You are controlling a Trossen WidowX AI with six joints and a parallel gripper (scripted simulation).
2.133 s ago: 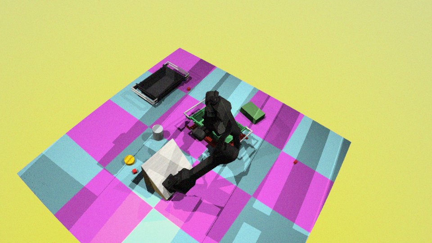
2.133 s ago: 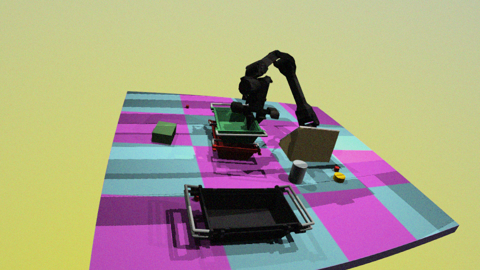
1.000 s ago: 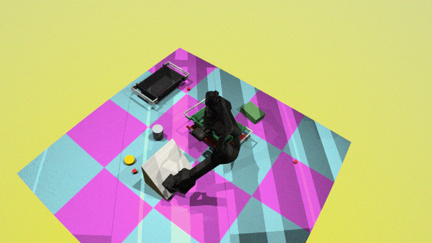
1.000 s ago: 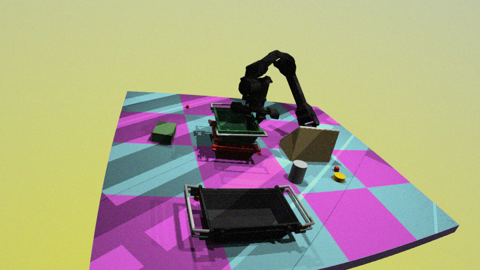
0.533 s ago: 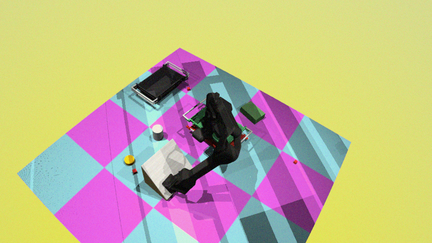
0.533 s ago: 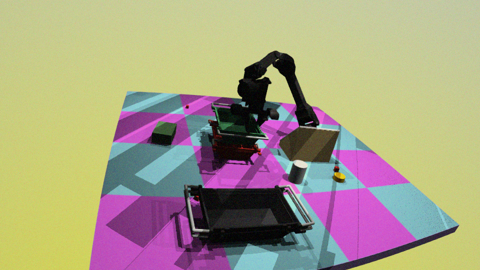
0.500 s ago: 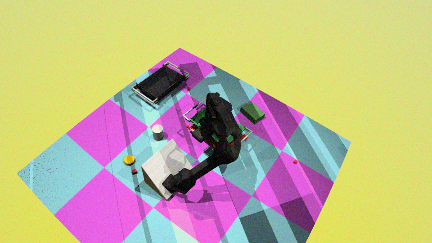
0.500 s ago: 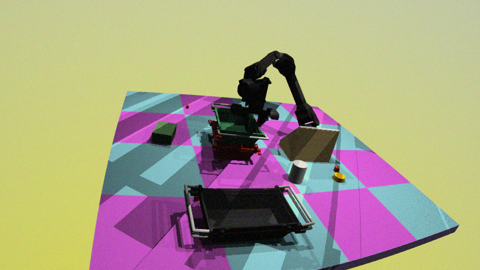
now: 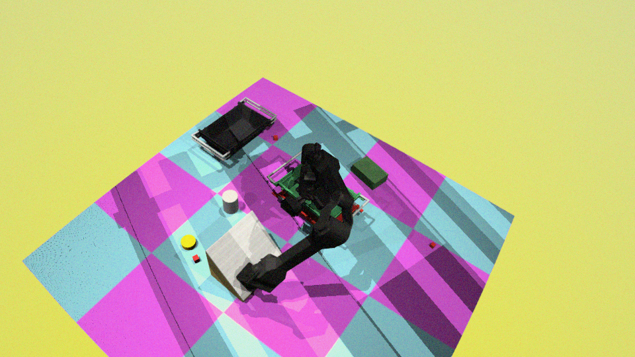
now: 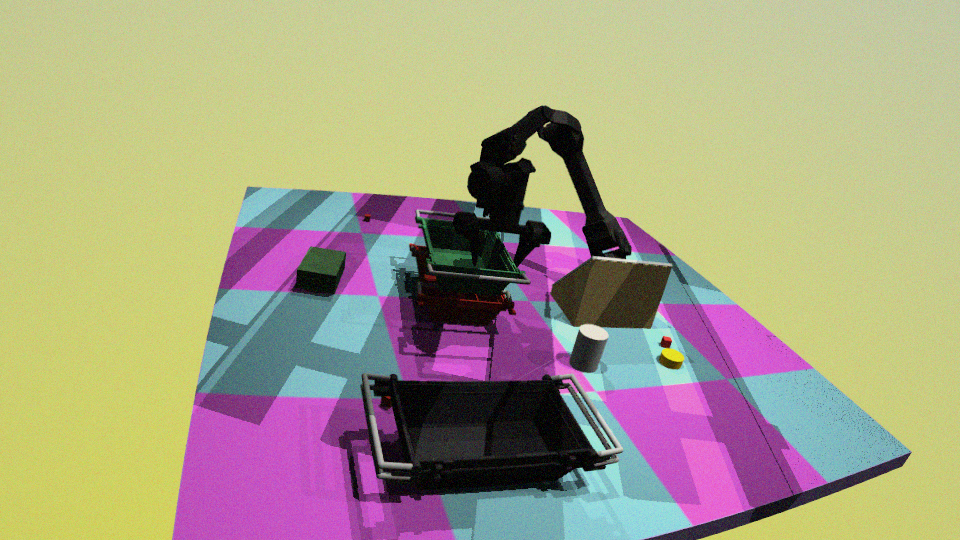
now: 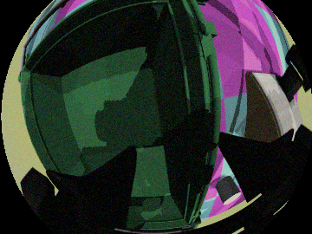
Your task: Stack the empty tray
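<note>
The green tray lies 7 cm ahead of my gripper tip and 3 cm above it. Round my gripper tip: green block: 34 cm ahead, 8 cm to the right, 6 cm below; then grey cylinder: 23 cm to the left, 11 cm behind, 4 cm below; then yellow disc: 32 cm behind, 25 cm to the left, 7 cm below.
</note>
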